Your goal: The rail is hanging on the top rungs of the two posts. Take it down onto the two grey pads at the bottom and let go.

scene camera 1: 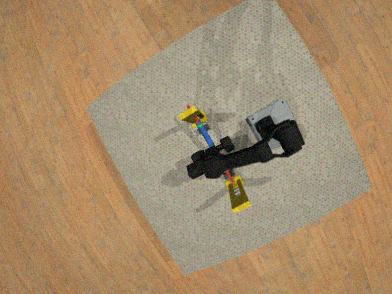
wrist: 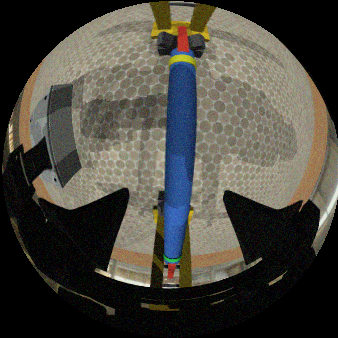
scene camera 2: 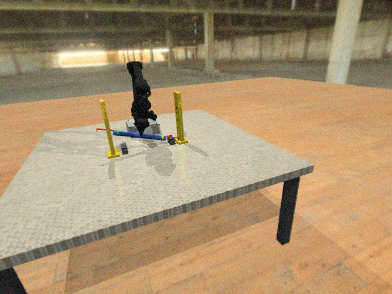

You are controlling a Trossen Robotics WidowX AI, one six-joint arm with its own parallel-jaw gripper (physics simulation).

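Observation:
The blue rail is tilted. Its yellow-banded end is low, with its red tip over the dark grey pad at one post; whether it touches the pad is unclear. Its green-banded end is higher, with its red tip at the rungs of the other post, above that post's pad. The gripper is open, its fingers on either side of the rail's line and apart from it in the wrist view.
The arm's grey base stands on the patterned table, to one side of the rail. The two yellow posts stand upright near the rail's ends. Shadows of the arm and posts fall across the table.

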